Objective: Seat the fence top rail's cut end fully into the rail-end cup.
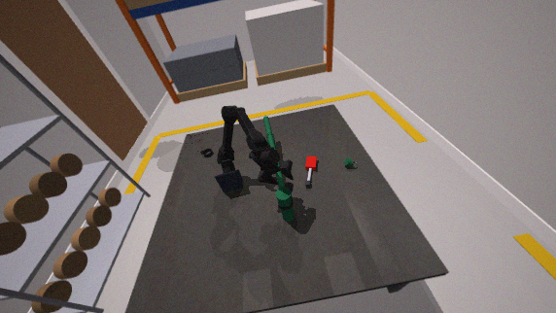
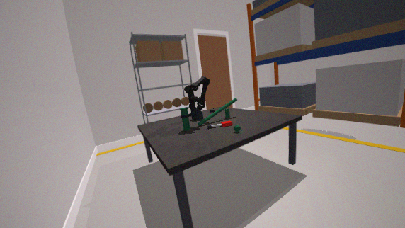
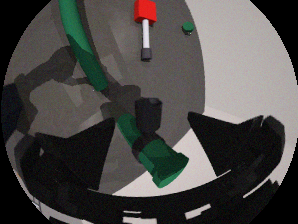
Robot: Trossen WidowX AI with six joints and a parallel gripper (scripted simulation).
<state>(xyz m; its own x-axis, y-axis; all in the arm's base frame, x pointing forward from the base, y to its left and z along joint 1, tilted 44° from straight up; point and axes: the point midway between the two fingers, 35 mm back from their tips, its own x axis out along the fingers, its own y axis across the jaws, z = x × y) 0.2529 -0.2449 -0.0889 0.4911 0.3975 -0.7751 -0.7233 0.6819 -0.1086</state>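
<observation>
Now: the dark rail-end cup 3 cm to the right of my gripper tip and 3 cm below it. Round my gripper tip: small green fitting 43 cm ahead, 8 cm to the left, 15 cm below; then red-handled tool 17 cm ahead, 12 cm to the left, 15 cm below; then short green line post 3 cm ahead, 42 cm to the left, 6 cm below.
</observation>
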